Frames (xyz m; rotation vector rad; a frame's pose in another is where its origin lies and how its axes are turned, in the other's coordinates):
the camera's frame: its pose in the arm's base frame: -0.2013 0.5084 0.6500 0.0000 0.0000 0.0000
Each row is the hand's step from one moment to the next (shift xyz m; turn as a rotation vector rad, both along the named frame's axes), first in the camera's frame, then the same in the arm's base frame.
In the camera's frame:
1: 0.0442 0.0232 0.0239 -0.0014 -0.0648 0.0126
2: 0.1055 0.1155 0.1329 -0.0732 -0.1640 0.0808
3: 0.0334 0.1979 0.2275 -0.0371 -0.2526 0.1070
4: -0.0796 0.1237 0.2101 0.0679 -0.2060 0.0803
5: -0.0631 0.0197 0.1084 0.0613 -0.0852 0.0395
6: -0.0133 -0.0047 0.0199 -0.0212 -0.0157 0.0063
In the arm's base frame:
1: 0.0442 0.0232 0.0239 -0.0014 -0.0648 0.0126
2: 0.1055 0.1155 0.1329 -0.0732 -0.1640 0.0808
3: 0.0334 0.1979 0.2275 -0.0371 -0.2526 0.1070
4: -0.0796 0.1237 0.2101 0.0679 -0.2060 0.0803
5: -0.0631 0.0197 0.1084 0.0613 -0.0852 0.0395
6: -0.0133 -0.0047 0.0199 -0.0212 -0.0157 0.0063

